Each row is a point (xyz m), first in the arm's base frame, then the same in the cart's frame.
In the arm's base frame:
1: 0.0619 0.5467 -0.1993
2: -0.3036 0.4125 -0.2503
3: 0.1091 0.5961 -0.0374
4: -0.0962 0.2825 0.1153
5: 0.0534 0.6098 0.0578
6: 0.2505 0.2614 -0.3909
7: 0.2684 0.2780 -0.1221
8: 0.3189 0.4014 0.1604
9: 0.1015 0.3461 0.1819
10: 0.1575 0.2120 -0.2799
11: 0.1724 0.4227 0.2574
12: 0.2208 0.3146 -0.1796
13: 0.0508 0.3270 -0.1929
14: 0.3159 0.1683 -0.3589
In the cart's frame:
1: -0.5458 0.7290 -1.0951
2: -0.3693 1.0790 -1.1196
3: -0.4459 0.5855 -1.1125
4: -0.1542 0.7659 -0.8976
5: -0.3399 0.5691 -1.1417
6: -0.7538 0.7971 -0.7698
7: -0.5440 0.6275 -0.7627
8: -0.3592 0.3877 -0.8398
9: -0.2157 0.5580 -0.8739
10: -0.6036 0.8222 -0.7551
11: -0.2047 0.4354 -0.9117
12: -0.5727 0.6821 -0.8183
13: -0.4954 0.8123 -0.8977
14: -0.7456 0.7635 -0.6568

